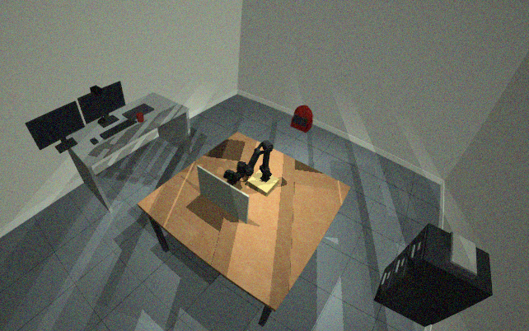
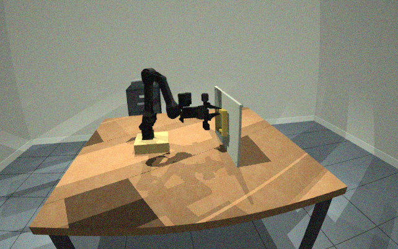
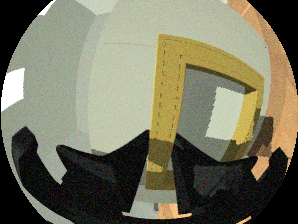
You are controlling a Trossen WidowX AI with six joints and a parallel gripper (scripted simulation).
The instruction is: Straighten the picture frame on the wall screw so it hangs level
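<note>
My gripper tip is 10 mm to the left of the yellow picture frame and 50 mm above it. From my gripper tip the other things lie so: grey wall panel: 10 mm ahead, 60 mm below.
</note>
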